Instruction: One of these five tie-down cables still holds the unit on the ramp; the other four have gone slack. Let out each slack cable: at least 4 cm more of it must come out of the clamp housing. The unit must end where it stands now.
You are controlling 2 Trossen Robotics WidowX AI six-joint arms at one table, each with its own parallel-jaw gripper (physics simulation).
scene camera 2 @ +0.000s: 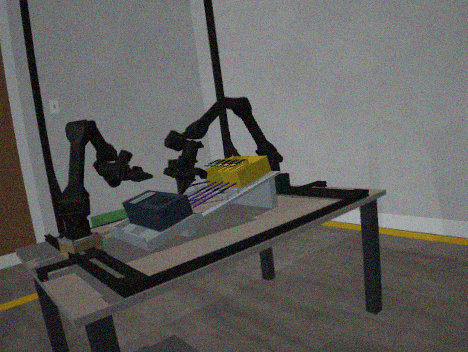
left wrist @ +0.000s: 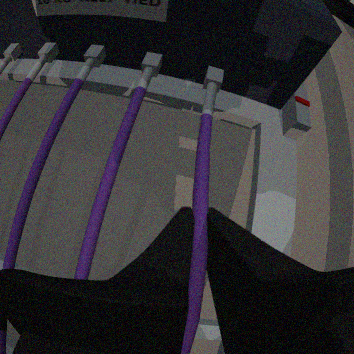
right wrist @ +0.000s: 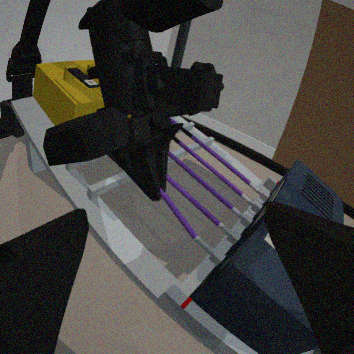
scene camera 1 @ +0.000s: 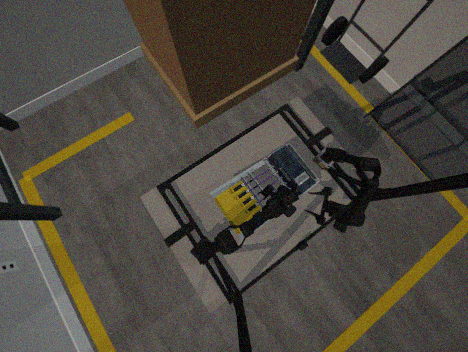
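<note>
The dark blue unit [scene camera 1: 291, 162] [scene camera 2: 157, 210] [left wrist: 215, 35] [right wrist: 240, 290] rests low on the light grey ramp [scene camera 2: 260, 194] [left wrist: 277, 170] [right wrist: 125, 237]. The yellow clamp housing [scene camera 1: 232, 204] [scene camera 2: 252, 171] [right wrist: 55, 95] is at the ramp's high end. Purple cables run between them. My left gripper [left wrist: 195, 216] [right wrist: 158, 198] is shut on the outermost purple cable [left wrist: 201, 155] [right wrist: 179, 216], the rightmost in the left wrist view. Other cables [left wrist: 111, 167] [right wrist: 197, 202] lie beside it, two of them gently curved. The left arm hides their housing ends in the right wrist view. My right gripper [scene camera 1: 309, 202] [right wrist: 177, 216] is open and empty beside the unit.
Red marks [left wrist: 302, 101] [right wrist: 186, 302] sit on the ramp edge beside the unit. A green strip [scene camera 2: 107, 218] lies behind the unit in scene camera 2. A black frame [scene camera 2: 210, 258] runs around the table top. The left arm reaches over the ramp.
</note>
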